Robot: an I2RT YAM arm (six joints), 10 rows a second.
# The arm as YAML. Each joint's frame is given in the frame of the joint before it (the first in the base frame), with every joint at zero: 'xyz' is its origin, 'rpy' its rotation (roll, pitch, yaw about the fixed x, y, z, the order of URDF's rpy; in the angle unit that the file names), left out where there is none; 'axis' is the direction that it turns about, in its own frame. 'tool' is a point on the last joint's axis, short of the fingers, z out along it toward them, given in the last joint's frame.
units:
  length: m
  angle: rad
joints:
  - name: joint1
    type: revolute
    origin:
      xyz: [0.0, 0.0, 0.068]
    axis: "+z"
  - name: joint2
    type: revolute
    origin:
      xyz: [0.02, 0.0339, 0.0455]
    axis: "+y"
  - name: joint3
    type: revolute
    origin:
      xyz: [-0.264, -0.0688, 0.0]
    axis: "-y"
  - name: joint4
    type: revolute
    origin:
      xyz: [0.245, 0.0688, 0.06]
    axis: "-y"
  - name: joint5
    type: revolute
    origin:
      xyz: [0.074, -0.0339, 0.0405]
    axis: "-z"
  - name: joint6
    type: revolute
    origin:
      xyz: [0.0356, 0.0, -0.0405]
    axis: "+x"
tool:
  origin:
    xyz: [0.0, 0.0, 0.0]
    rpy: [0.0, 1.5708, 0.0]
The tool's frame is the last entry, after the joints.
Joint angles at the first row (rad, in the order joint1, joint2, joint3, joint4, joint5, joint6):
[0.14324 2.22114 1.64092 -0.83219 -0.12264 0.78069]
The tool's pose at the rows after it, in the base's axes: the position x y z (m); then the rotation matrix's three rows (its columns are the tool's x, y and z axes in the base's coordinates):
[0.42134, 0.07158, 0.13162], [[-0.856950, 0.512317, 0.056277], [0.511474, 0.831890, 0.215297], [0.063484, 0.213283, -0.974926]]
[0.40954, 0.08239, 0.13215], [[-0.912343, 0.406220, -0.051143], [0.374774, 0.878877, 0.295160], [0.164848, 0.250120, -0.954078]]
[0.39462, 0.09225, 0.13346], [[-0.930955, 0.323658, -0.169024], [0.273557, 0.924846, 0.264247], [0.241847, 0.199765, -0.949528]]
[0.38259, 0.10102, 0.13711], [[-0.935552, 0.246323, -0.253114], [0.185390, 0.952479, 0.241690], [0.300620, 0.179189, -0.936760]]
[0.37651, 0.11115, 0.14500], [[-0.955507, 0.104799, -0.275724], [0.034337, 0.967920, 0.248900], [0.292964, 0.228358, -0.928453]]
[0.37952, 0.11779, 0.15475], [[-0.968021, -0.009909, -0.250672], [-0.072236, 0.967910, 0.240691], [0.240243, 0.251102, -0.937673]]
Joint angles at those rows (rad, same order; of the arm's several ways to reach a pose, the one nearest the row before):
[0.15126 2.21998 1.64128 -0.90200 -0.20581 0.70554]
[0.17300 2.22001 1.64170 -0.99203 -0.30423 0.58423]
[0.20390 2.22000 1.64437 -1.11258 -0.29736 0.49764]
[0.23175 2.21466 1.64476 -1.20186 -0.29774 0.42631]
[0.25883 2.19900 1.64966 -1.23653 -0.31644 0.29660]
[0.27410 2.19367 1.68438 -1.24722 -0.30423 0.20315]

